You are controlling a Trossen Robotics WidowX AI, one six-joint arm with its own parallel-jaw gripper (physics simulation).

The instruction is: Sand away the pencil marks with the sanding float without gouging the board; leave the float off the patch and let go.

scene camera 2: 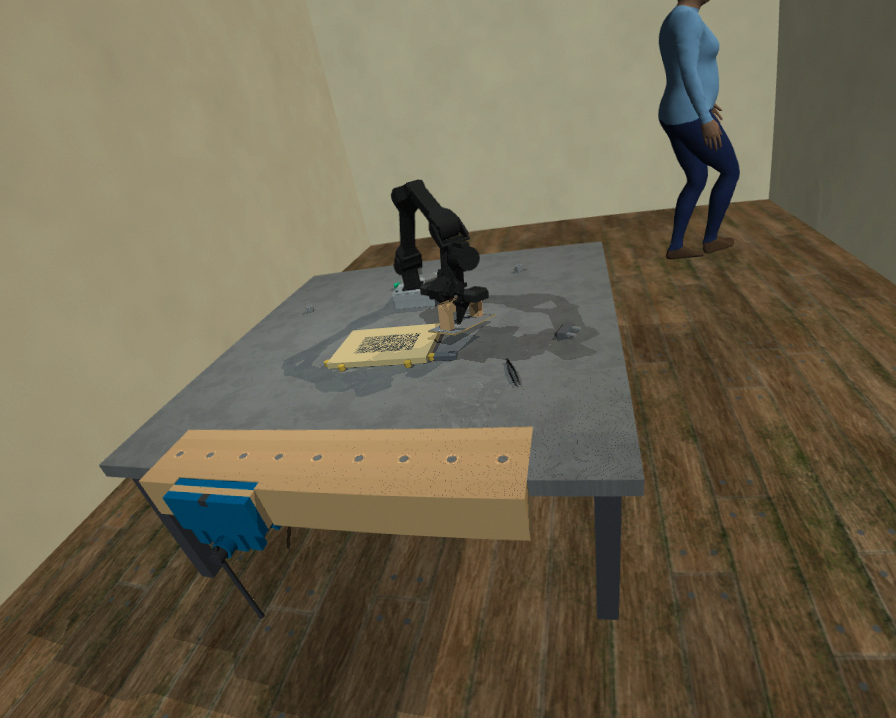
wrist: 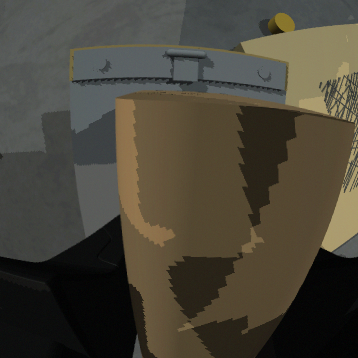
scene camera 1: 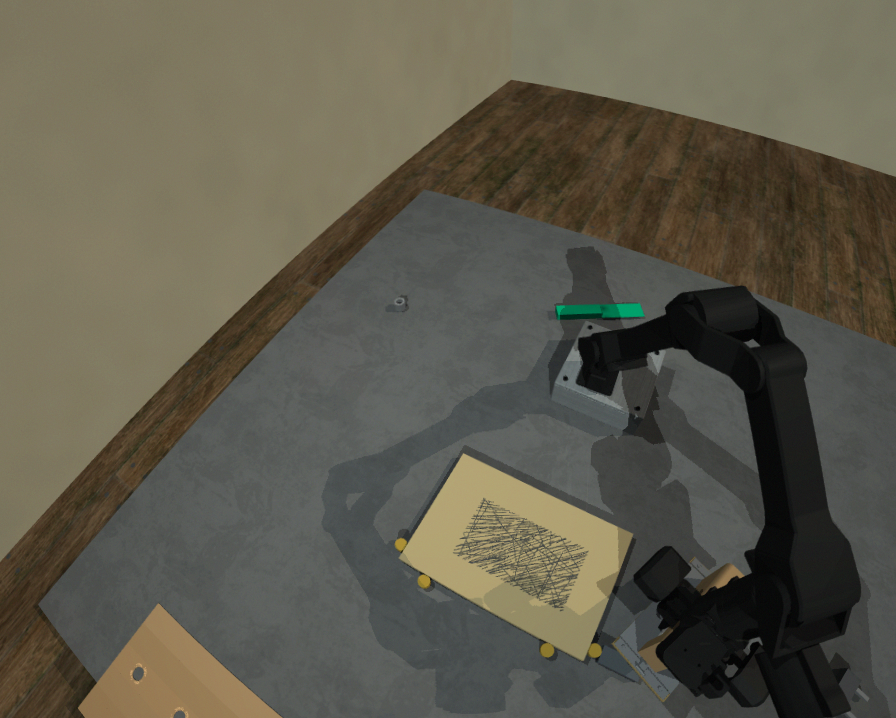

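Where they show: gripper, fingertip midpoint: [scene camera 2: 454, 322] [scene camera 1: 668, 635]; arm's base at its link origin: [scene camera 2: 413, 286] [scene camera 1: 598, 376].
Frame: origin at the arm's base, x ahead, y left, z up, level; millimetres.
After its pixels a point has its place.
A pale wooden board [scene camera 1: 445, 527] @[x 339, y -132, z -42 mm] [scene camera 2: 347, 351] @[x 352, y -130, z -42 mm] [wrist: 305, 60] @[x 401, y 78, z -42 mm] lies on the grey table [scene camera 1: 267, 442] @[x 348, y -501, z -60 mm] [scene camera 2: 552, 399] @[x 634, y 451, z -60 mm], with a patch of dark pencil marks [scene camera 1: 519, 552] @[x 326, y -14, z -42 mm] [scene camera 2: 388, 342] @[x 318, y -11, z -44 mm] [wrist: 342, 92] in its middle. My gripper [scene camera 1: 702, 627] [scene camera 2: 452, 305] @[x 364, y 207, z 18 mm] is shut on the tan wooden handle [wrist: 213, 199] [scene camera 2: 447, 314] @[x 406, y 203, z 63 mm] of the sanding float. The float's grey plate [wrist: 96, 142] @[x 404, y 228, z 17 mm] [scene camera 1: 625, 658] @[x 412, y 161, z 22 mm] sits just off the board's near right corner, clear of the patch. The handle fills most of the wrist view and hides the fingertips.
Yellow pegs [scene camera 1: 424, 581] @[x 426, y -123, z -46 mm] [scene camera 1: 548, 650] @[x 436, y 77, z -46 mm] [wrist: 281, 23] @[x 436, y 79, z -46 mm] stand along the board's edges. A green strip [scene camera 1: 598, 311] @[x -195, y -42, z -44 mm] and the arm's grey base block [scene camera 1: 588, 402] @[x 47, y 0, z -18 mm] lie behind. A small nut [scene camera 1: 397, 302] @[x -47, y -447, z -47 mm], a wooden bench [scene camera 2: 374, 463] @[x 816, y 95, z -59 mm] with blue vise [scene camera 2: 217, 513] @[x 924, y -246, z -97 mm], and a person [scene camera 2: 695, 121] are around.
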